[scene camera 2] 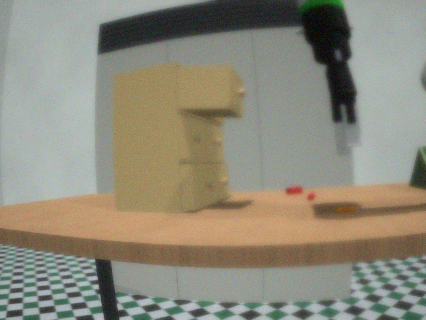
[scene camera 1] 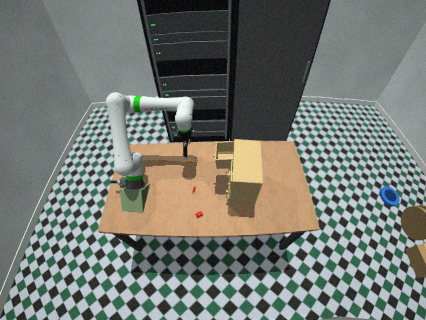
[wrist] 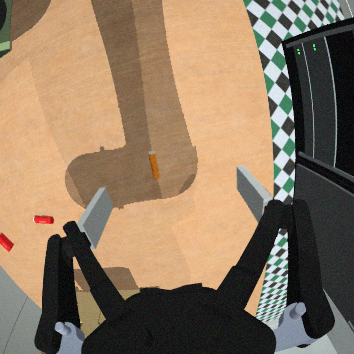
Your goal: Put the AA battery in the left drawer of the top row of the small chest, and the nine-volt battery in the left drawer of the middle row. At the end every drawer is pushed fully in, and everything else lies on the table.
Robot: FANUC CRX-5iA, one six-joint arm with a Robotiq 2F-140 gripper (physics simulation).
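Places are measured from the arm's base along level axes (x back, y right, z up), in millimetres.
Where they show: gripper, fingertip midpoint: (scene camera 2: 348,150) (scene camera 1: 187,151) (wrist: 171,187); arm's base at its link origin: (scene camera 1: 135,186).
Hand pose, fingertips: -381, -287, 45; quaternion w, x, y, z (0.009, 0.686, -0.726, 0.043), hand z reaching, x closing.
Note:
Each offset is from my fingertips to the top centre of the thing, as dx, dy, dz. Level surfaces: height alone.
An orange cylinder with a grey end @[-2, +22, -101] (scene camera 1: 190,161) (scene camera 2: 346,208) (wrist: 154,166), which looks like the AA battery, lies on the table in the arm's shadow. A red cylinder with a pale end @[-53, +282, -97] (scene camera 1: 194,190) (scene camera 2: 311,196) (wrist: 43,220) lies apart from it. A red block @[-94, +477, -94] (scene camera 1: 199,214) (scene camera 2: 294,190) (wrist: 6,242), which looks like the nine-volt battery, lies farther off. My gripper (scene camera 1: 185,156) (scene camera 2: 344,121) (wrist: 171,187) is wide open and empty, above the orange cylinder. The chest @[-408, +261, +220] (scene camera 1: 247,165) (scene camera 2: 146,140) has its top-row left drawer (scene camera 1: 224,163) (scene camera 2: 210,90) pulled out; the drawer's inside is partly hidden.
The chest stands right of the gripper on the wooden table @[dz -111] (scene camera 1: 285,200) (scene camera 2: 150,235) (wrist: 220,100), its open drawer jutting towards the arm. The green arm base (scene camera 1: 133,199) stands at the table's left. A dark server rack (scene camera 1: 233,75) stands behind the table.

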